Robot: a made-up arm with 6 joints.
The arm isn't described. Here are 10 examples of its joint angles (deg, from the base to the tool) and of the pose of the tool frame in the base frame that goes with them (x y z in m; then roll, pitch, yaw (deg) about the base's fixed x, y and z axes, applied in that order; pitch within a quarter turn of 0, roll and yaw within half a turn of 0).
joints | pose
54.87 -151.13 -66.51 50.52 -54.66 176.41 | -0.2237 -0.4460 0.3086 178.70 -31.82 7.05
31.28 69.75 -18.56 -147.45 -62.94 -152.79 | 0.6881 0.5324 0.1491 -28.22 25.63 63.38
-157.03 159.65 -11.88 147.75 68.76 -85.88 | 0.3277 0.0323 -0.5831 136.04 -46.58 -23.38
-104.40 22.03 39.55 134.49 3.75 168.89 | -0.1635 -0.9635 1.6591 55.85 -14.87 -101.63
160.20 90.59 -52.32 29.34 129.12 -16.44 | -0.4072 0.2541 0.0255 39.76 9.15 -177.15
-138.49 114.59 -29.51 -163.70 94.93 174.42 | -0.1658 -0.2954 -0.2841 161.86 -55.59 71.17
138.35 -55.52 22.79 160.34 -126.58 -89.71 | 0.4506 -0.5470 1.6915 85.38 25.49 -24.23
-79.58 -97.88 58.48 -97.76 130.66 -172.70 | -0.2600 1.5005 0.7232 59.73 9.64 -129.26
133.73 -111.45 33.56 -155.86 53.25 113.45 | 0.9046 -1.0987 0.5507 154.47 -70.41 31.52
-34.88 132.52 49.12 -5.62 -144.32 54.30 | 0.5723 -0.5397 -0.8344 124.74 -47.75 140.25
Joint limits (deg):
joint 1: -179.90..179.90
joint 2: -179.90..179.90
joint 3: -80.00..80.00
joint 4: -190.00..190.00
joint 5: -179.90..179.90
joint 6: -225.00..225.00
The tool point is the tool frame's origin. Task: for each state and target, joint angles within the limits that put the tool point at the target. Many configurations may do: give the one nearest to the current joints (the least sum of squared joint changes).
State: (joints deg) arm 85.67 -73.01 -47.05 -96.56 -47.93 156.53
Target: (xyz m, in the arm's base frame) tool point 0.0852 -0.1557 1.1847
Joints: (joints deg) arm 111.81 -58.44 -31.94 -79.44 -47.93 156.53
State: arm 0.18 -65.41 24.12 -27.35 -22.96 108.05
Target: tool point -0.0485 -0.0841 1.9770
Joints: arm -5.47 -21.42 47.22 -40.40 -22.96 108.05
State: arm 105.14 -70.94 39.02 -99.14 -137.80 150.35
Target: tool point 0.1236 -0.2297 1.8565
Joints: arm 119.47 -36.70 35.23 -92.67 -137.80 150.35
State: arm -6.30 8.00 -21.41 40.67 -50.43 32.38
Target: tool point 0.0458 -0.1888 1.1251
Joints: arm -43.92 -29.36 -51.19 26.03 -50.43 32.38
